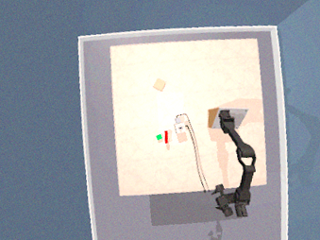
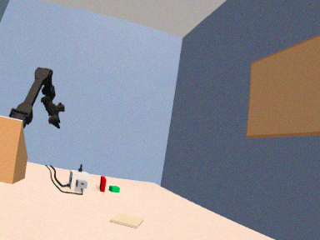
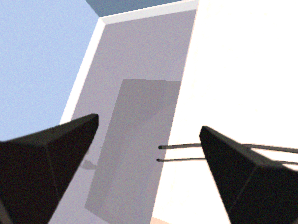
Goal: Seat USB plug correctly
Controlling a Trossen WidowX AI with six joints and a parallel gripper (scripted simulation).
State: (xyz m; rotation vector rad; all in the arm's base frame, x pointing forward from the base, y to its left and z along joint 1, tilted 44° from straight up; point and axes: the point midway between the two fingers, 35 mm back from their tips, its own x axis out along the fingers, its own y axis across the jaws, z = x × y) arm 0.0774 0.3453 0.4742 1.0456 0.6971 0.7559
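Now: the dark USB plug 490 mm to the right of my gripper tip, 200 mm ahead of it and 190 mm below it. From my gripper tip the other things lie so: green block (410 mm to the right, 370 mm ahead, 270 mm below); then flat tan tile (850 mm to the right, 360 mm ahead, 280 mm below); then red block (410 mm to the right, 310 mm ahead, 250 mm below).
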